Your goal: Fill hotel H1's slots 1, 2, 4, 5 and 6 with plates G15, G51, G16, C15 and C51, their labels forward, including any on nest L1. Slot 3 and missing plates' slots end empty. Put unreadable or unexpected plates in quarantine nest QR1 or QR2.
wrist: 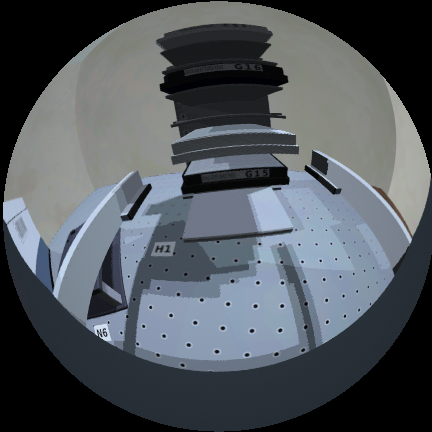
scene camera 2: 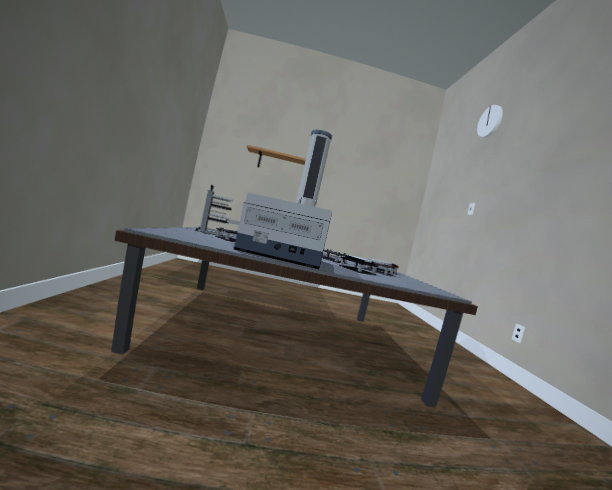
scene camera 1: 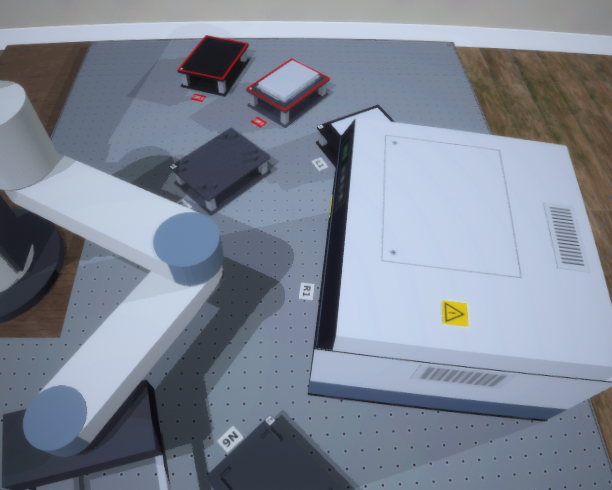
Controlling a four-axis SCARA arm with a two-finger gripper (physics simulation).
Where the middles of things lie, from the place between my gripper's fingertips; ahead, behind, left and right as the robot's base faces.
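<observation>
As for the pale plate (scene camera 1: 288, 81), it is 4 cm below my hand, and it is also 23 cm ahead of my hand and 94 cm to the left of it.
</observation>
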